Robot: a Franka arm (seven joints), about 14 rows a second.
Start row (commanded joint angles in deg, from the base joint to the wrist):
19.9 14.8 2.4 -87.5 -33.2 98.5 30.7
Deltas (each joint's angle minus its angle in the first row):
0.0 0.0 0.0 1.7 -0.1 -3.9 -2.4
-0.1 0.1 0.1 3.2 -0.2 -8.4 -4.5
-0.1 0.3 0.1 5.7 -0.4 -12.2 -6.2
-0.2 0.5 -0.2 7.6 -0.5 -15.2 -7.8
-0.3 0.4 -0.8 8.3 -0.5 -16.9 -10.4
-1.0 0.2 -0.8 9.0 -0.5 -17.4 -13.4
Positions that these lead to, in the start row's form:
19.9 14.8 2.4 -85.8 -33.3 94.6 28.3
19.8 14.9 2.5 -84.3 -33.4 90.1 26.2
19.8 15.1 2.5 -81.8 -33.6 86.3 24.5
19.7 15.3 2.2 -79.9 -33.7 83.3 22.9
19.6 15.2 1.6 -79.2 -33.7 81.6 20.3
18.9 15.0 1.6 -78.5 -33.7 81.1 17.3

